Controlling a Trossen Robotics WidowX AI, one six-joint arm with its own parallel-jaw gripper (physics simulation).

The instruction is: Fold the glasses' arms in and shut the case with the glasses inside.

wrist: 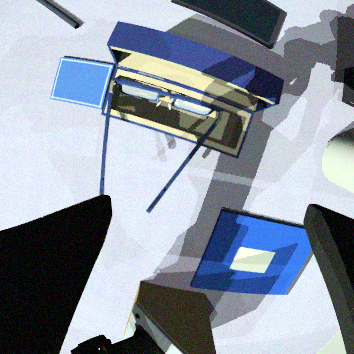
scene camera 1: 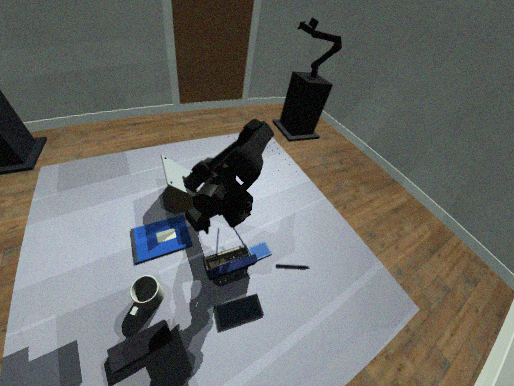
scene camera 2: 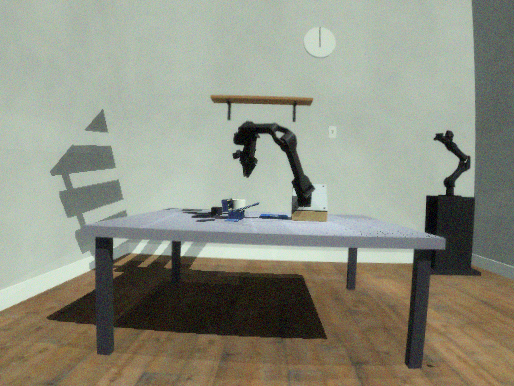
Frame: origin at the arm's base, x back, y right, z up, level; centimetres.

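Seen in the pictures: gripper, between the fingertips: (wrist: 213, 211) (scene camera 1: 219, 226) (scene camera 2: 245, 177); arm's base, origin of its link: (wrist: 146, 347) (scene camera 1: 189, 184) (scene camera 2: 304, 201).
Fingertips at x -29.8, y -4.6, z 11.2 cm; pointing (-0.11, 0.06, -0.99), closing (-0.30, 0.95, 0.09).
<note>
Pixels of each thing's top centre, then the offset from my fingertips to it. "spot": a spot on its surface instead.
- glasses, a spot on its surface: (wrist: 192, 106) spot: dx -4.8, dy -0.6, dz -18.4 cm
- light blue cloth, centre of its top: (wrist: 79, 81) (scene camera 1: 259, 250) dx -3.6, dy -15.6, dz -20.3 cm
- blue booklet, centre of its top: (wrist: 262, 261) (scene camera 1: 160, 236) (scene camera 2: 274, 215) dx +13.5, dy +19.4, dz -20.0 cm
- dark phone, centre of its top: (scene camera 1: 238, 310) dx -21.1, dy -0.4, dz -20.0 cm
- pen, centre of its top: (wrist: 47, 4) (scene camera 1: 293, 265) dx -13.9, dy -25.7, dz -19.9 cm
- mug, a spot on its surface: (scene camera 1: 146, 290) spot: dx -5.3, dy +26.3, dz -20.0 cm
The dark blue glasses case (scene camera 1: 230, 262) (scene camera 2: 236, 215) (wrist: 195, 67) stands open on the table, its cream inside showing and its lid raised. The glasses (wrist: 192, 106) lie with their lenses inside the case. Their left arm (wrist: 105, 150) in the wrist view sticks out nearly straight over the case's front wall; their right arm (wrist: 177, 172) slants inward and also reaches past the wall. Neither arm lies folded against the lenses. My gripper (scene camera 2: 247, 175) (wrist: 213, 211) is open and empty, high above the table, its fingers wide apart and clear of the glasses.
A light blue cloth (scene camera 1: 261, 250) (wrist: 82, 82) lies beside the case. Around it are a blue booklet (scene camera 1: 150, 242) (wrist: 290, 260), a dark phone (scene camera 1: 239, 312), a pen (scene camera 1: 292, 267) and a mug (scene camera 1: 146, 290). A brown block (scene camera 2: 310, 215) with an upright white panel (scene camera 1: 175, 175) stands near my arm.
</note>
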